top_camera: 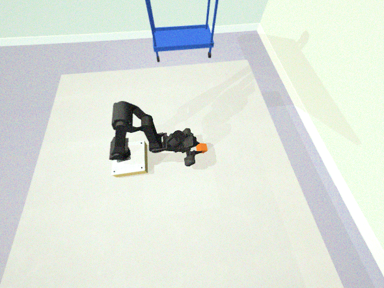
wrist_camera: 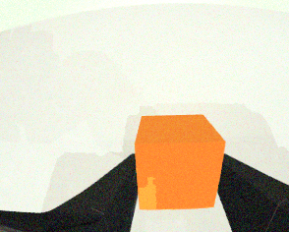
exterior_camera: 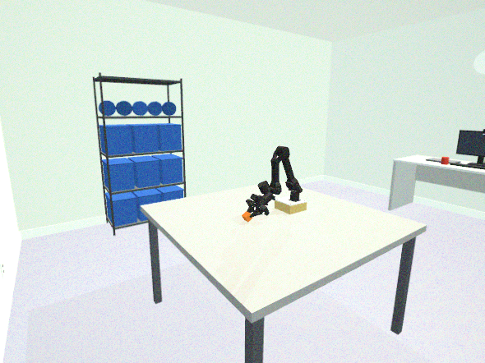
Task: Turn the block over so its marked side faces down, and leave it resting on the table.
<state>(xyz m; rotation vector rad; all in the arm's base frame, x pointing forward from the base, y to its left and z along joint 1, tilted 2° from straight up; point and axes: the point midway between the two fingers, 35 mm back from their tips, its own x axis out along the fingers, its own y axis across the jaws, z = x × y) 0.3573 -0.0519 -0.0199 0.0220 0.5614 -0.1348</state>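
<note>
Now: the orange block 10 mm below my gripper tip.
</note>
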